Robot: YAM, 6 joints.
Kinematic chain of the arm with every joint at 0, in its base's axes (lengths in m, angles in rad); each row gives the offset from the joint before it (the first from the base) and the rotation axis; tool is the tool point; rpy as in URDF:
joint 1: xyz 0 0 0.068 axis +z
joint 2: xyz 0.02 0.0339 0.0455 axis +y
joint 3: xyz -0.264 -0.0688 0 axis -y
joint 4: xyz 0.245 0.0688 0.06 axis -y
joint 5: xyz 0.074 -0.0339 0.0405 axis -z
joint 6: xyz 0.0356 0 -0.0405 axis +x
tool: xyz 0 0 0 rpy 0 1.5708 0
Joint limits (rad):
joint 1: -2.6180..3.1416
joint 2: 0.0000..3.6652
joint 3: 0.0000..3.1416
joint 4: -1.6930..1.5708
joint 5: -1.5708..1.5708
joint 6: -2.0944..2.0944
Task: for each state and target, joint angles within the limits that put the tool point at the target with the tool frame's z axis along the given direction. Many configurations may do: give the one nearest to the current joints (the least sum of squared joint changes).
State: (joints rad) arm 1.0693 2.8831 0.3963 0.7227 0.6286 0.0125
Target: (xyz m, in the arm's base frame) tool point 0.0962 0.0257 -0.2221 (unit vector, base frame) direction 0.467 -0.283 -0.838
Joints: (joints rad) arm 0.4225 3.4939 0.7259 1.5514 0.4662 0.0125
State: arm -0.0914 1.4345 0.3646 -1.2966 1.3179 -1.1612
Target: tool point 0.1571 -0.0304 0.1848 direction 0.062 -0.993 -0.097
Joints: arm 0.0320 1.0844 0.4880 -0.6729 1.4690 -1.1612
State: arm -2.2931 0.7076 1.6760 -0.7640 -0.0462 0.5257
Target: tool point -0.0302 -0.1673 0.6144 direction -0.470 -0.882 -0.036
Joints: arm -1.6696 1.4684 2.5194 -1.0900 0.3906 0.5257
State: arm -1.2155 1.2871 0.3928 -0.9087 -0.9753 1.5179
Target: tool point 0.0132 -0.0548 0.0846 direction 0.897 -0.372 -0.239
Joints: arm -1.9943 0.8846 0.0017 -0.8105 -1.3276 1.5179
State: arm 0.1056 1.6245 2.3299 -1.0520 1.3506 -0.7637
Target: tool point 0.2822 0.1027 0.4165 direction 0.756 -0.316 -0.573
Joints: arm 0.4198 1.5032 1.7269 -1.0192 0.6395 -0.7637
